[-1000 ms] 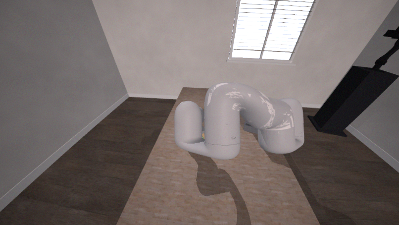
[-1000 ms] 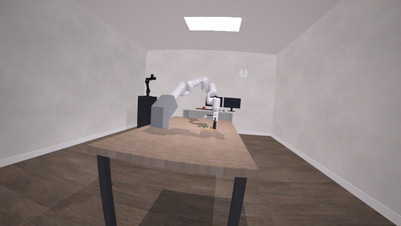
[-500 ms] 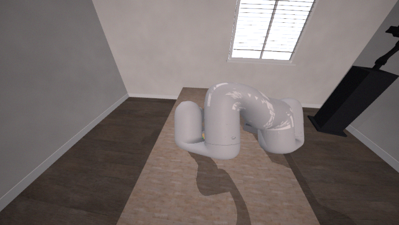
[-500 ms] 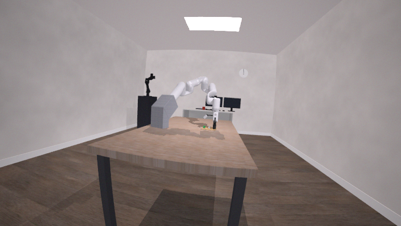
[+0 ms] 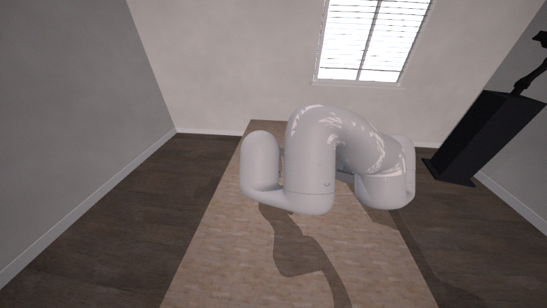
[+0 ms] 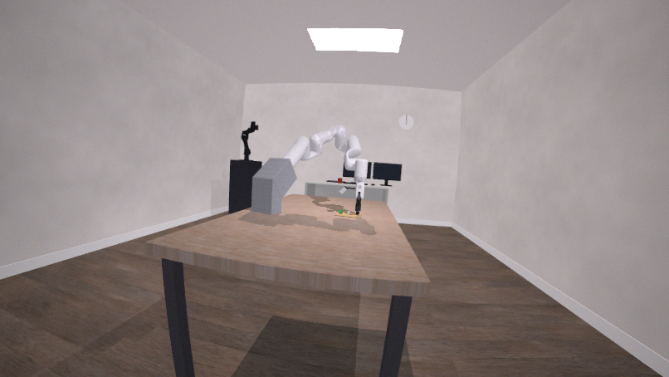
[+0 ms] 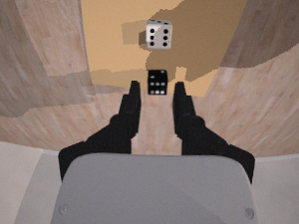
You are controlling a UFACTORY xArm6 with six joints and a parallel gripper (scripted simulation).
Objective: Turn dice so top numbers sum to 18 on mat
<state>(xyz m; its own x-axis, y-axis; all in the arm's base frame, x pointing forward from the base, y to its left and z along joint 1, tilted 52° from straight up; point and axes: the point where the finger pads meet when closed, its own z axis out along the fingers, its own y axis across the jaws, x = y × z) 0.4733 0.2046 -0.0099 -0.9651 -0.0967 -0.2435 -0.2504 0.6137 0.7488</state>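
The black die lies 40 mm below my hand. From my hand the other things lie so: mat (50 mm behind, 10 mm to the right, 50 mm below); then white die (50 mm behind, 10 mm to the right, 40 mm below); then green die (100 mm behind, 30 mm to the right, 40 mm below).
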